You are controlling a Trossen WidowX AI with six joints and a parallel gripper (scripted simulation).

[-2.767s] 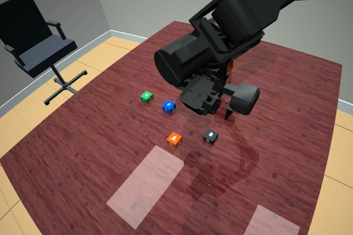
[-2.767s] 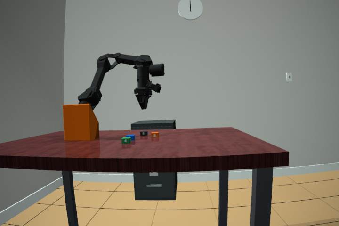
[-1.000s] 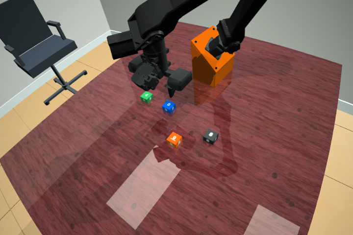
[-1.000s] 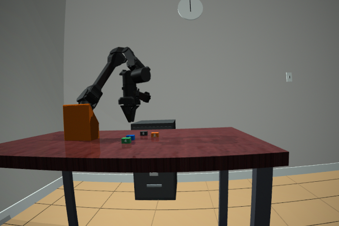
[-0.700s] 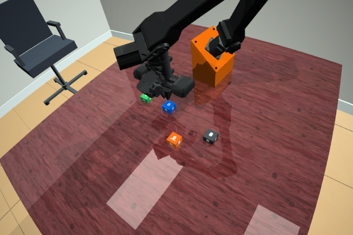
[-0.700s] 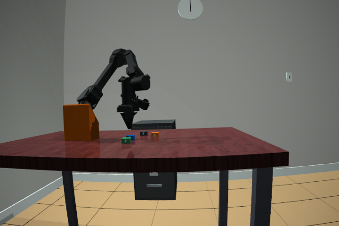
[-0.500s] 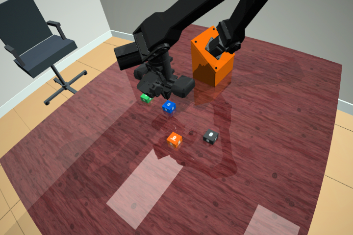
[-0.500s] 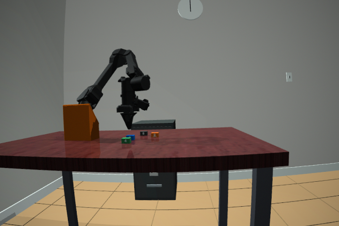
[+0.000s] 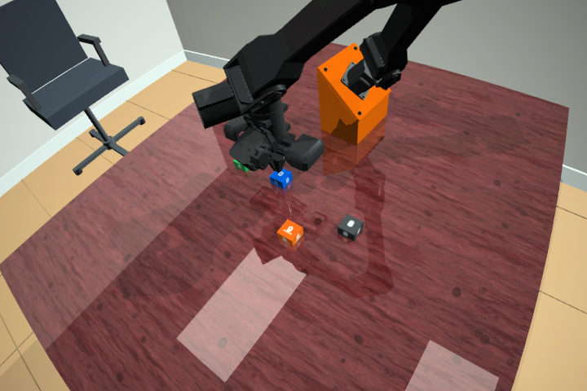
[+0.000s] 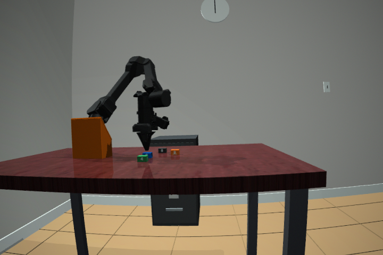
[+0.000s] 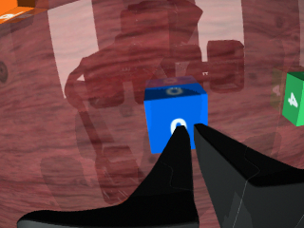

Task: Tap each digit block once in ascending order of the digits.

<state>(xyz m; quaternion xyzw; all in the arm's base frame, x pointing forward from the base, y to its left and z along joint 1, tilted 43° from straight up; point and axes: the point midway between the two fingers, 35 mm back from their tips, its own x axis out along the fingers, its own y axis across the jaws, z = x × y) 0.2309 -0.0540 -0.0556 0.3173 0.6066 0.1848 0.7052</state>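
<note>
My gripper tip is 2 cm above the blue block. Round my gripper tip: green block: 9 cm to the right, 2 cm below, 1 cm behind; orange block: 11 cm ahead, 8 cm to the left, 2 cm below; black block: 17 cm to the left, 5 cm ahead, 2 cm below.
</note>
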